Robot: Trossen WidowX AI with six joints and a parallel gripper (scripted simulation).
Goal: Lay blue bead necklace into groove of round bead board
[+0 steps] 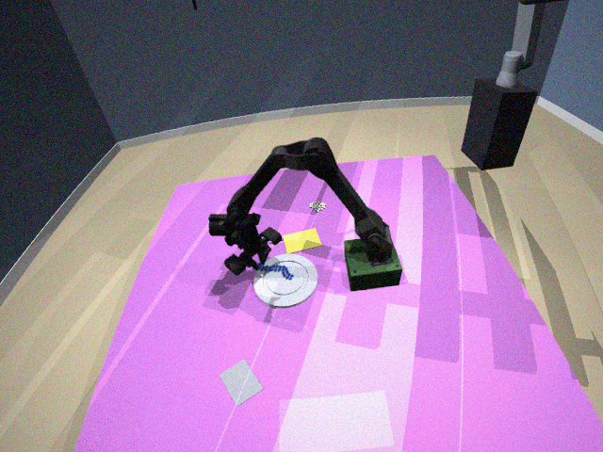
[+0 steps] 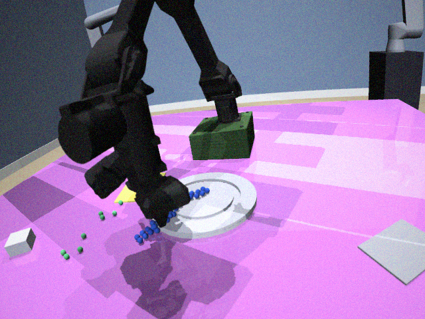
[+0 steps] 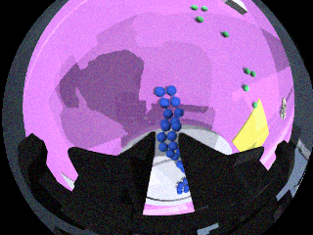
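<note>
Now: the round white bead board 80 mm behind my gripper tip, 60 mm to the left of it and 10 mm below it. Also, from my gripper tip: yellow sheet (150 mm behind, 100 mm to the right, 10 mm below); then grey tile (60 mm ahead, 360 mm to the left, 10 mm below); then cube (70 mm ahead, 270 mm to the right).
</note>
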